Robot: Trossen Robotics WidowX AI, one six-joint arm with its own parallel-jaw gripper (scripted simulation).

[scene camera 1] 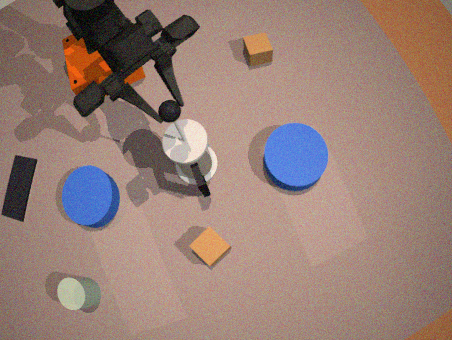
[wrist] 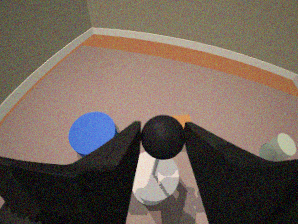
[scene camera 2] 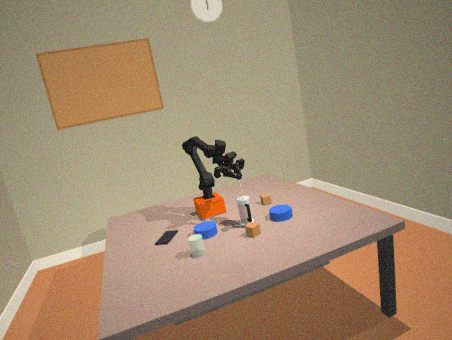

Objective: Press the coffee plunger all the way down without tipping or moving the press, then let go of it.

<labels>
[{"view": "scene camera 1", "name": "my gripper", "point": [172,114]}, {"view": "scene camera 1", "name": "coffee press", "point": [185,142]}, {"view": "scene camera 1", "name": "pale green cup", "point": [74,293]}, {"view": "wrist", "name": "my gripper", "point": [162,127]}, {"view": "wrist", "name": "coffee press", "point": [157,177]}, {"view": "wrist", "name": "pale green cup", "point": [272,151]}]
</labels>
